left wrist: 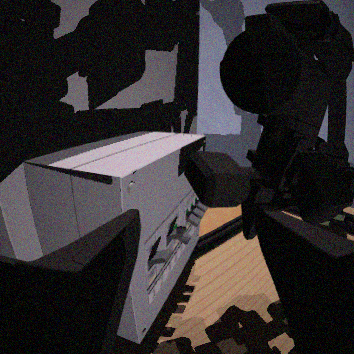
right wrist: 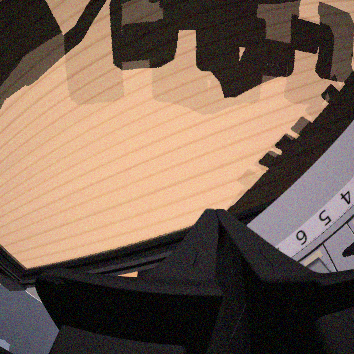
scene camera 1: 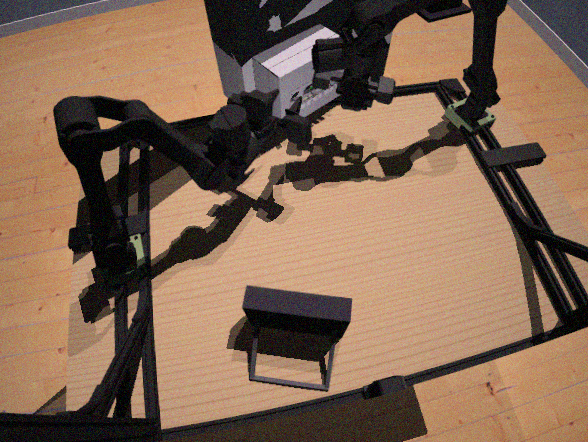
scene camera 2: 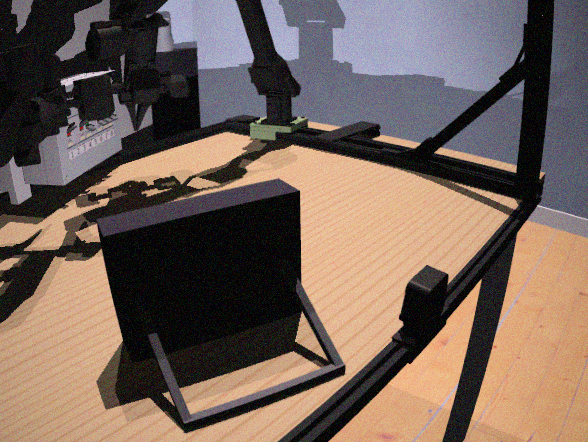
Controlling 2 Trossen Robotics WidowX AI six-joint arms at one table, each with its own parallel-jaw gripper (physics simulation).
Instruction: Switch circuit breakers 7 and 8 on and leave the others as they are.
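Where they show: left gripper, fingertip midpoint: [left wrist: 198, 216] [scene camera 1: 289, 94] [scene camera 2: 69, 95]; right gripper, fingertip midpoint: [left wrist: 246, 237] [right wrist: 213, 217] [scene camera 2: 135, 130]; left arm's base, origin of the base link: [scene camera 1: 121, 259]; right arm's base, origin of the base link: [scene camera 1: 472, 111] [scene camera 2: 279, 120].
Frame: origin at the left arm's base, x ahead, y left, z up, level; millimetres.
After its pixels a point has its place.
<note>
The pale grey breaker box [scene camera 1: 287, 90] @[x 470, y 212, z 126 mm] [scene camera 2: 92, 162] @[x 543, y 238, z 14 mm] [left wrist: 150, 200] @[x 486, y 218, z 145 mm] [right wrist: 300, 190] @[x 565, y 245, z 16 mm] stands at the table's back edge, with a numbered strip below its switches. In the right wrist view the numbers 4, 5 and 6 show; 7, 8 and their switches are hidden by a finger. Several levers [left wrist: 175, 237] @[x 519, y 219, z 96 mm] stick out of its front, with a little green at some; the positions of 7 and 8 cannot be told. My right gripper [scene camera 2: 136, 128] @[x 618, y 183, z 62 mm] [right wrist: 213, 217] @[x 618, y 183, z 62 mm] is shut and empty, tips down near the high-numbered end. My left gripper [left wrist: 198, 216] @[x 455, y 155, z 165 mm] is open and empty, facing the box from its low-numbered end.
A dark panel on a thin-legged stand [scene camera 1: 297, 305] @[x 309, y -256, z 105 mm] [scene camera 2: 200, 265] @[x 292, y -265, z 57 mm] stands near the table's front. A tall dark block [scene camera 2: 175, 90] is behind the box. Black rails [scene camera 2: 470, 172] @[x 861, y -380, z -6 mm] frame the table. The right arm's wrist hangs close to the box in the left wrist view.
</note>
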